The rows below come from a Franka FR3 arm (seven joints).
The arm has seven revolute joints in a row. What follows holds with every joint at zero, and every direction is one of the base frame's.
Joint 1 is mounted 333.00 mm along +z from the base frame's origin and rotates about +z.
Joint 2 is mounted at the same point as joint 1 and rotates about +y.
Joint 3 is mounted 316.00 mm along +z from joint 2 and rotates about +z.
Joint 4 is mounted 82.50 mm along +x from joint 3 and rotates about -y.
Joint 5 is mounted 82.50 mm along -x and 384.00 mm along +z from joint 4 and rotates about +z.
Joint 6 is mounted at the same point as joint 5 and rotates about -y.
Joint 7 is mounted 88.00 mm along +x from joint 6 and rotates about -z.
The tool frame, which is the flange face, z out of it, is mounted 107.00 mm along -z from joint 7; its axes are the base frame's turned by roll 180.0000, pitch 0.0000 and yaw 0.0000 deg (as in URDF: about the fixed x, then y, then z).
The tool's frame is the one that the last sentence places.
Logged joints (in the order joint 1, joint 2, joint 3, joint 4, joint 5, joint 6, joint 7), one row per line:
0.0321 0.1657 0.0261 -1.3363 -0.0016 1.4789 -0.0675
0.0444 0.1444 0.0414 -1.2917 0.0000 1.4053 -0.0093
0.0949 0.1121 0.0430 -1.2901 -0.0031 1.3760 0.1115
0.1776 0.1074 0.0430 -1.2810 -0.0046 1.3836 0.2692
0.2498 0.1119 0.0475 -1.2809 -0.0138 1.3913 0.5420
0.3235 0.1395 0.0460 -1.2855 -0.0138 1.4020 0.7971
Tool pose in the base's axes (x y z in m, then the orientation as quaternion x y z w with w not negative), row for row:
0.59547 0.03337 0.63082 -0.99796 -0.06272 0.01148 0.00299
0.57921 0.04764 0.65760 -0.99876 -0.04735 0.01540 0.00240
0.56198 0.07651 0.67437 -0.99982 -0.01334 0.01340 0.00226
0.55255 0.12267 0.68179 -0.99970 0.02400 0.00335 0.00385
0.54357 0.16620 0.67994 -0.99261 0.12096 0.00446 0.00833
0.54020 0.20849 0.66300 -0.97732 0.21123 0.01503 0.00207
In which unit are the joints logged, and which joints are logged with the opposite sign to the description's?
The joints are logged in radians. Opposite sign: joint 5.
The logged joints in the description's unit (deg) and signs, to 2 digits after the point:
1.84 9.49 1.50 -76.56 0.09 84.73 -3.87
2.54 8.27 2.37 -74.01 0.00 80.52 -0.53
5.44 6.42 2.46 -73.92 0.18 78.84 6.39
10.18 6.15 2.46 -73.40 0.26 79.27 15.42
14.31 6.41 2.72 -73.39 0.79 79.72 31.05
18.54 7.99 2.64 -73.65 0.79 80.33 45.67

